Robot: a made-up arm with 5 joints.
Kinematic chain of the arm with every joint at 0, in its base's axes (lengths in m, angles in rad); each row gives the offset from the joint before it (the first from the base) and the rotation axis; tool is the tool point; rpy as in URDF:
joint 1: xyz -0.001 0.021 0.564 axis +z
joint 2: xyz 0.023 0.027 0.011 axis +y
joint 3: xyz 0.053 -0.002 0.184 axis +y
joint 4: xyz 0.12 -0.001 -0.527 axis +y
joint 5: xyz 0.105 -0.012 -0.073 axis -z
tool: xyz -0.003 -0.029 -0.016 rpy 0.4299 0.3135 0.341
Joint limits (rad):
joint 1: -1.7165..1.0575
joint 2: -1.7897..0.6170
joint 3: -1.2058..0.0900
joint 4: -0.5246..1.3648
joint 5: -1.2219..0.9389
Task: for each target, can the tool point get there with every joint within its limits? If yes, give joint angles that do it. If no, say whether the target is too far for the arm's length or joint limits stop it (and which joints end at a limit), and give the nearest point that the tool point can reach.
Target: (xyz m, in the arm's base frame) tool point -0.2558 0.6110 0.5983
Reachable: no: joint limits stop it (at a limit: joint 1, joint 3, joint 4, joint 5) | nearest point 0.2301 0.4254 0.6032 | short by 0.520 m
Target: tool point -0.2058 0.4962 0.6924
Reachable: no: joint limits stop it (at a limit: joint 1, joint 2, joint 4, joint 5) | nearest point 0.2187 0.4053 0.7208 | short by 0.435 m
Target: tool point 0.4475 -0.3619 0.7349
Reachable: yes | joints -0.6789 -0.8424 -0.5574 0.8963 0.1391
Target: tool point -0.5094 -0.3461 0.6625
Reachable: no: joint limits stop it (at a limit: joint 1, joint 3, joint 4) | nearest point -0.0875 -0.4503 0.6713 | short by 0.435 m
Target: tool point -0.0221 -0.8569 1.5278
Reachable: no: too far | nearest point -0.0137 -0.5072 1.1380 | short by 0.524 m
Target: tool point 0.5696 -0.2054 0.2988
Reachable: yes | joints -0.3504 0.3384 -0.7920 -0.1498 -0.2637
